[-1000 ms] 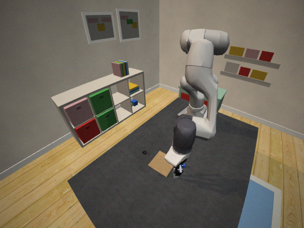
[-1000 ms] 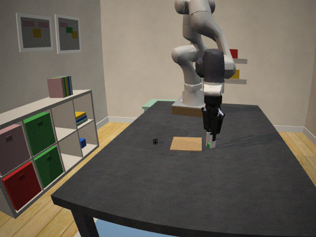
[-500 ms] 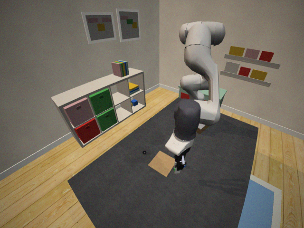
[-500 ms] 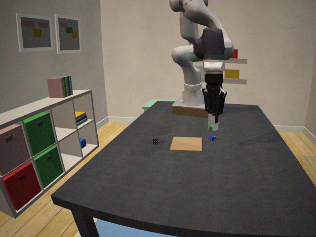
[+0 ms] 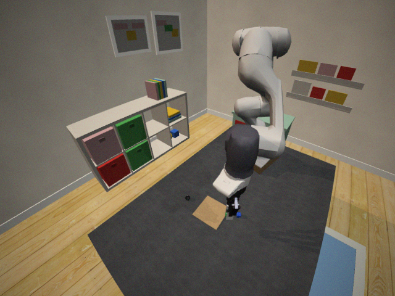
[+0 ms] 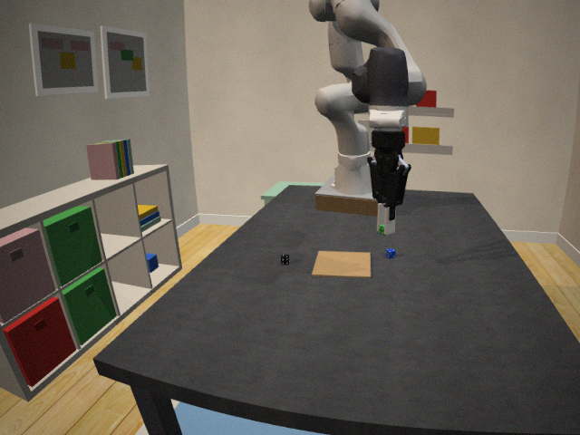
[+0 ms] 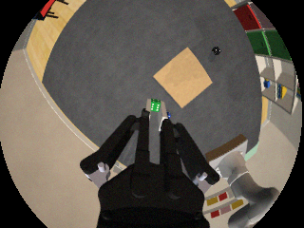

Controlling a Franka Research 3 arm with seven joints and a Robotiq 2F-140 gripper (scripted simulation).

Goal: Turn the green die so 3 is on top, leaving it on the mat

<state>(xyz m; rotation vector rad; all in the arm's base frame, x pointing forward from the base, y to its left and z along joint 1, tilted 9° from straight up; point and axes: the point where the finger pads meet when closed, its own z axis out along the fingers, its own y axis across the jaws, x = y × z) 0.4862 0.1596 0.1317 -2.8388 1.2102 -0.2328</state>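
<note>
Right now the tan mat is 13 cm below my hand, 11 cm to the right of it and 1 cm behind it. The rest, counted from my hand: blue die: 13 cm below, 9 cm behind, 1 cm to the left; black die: 25 cm to the right, 13 cm below, 1 cm ahead; green die: 3 cm below.
</note>
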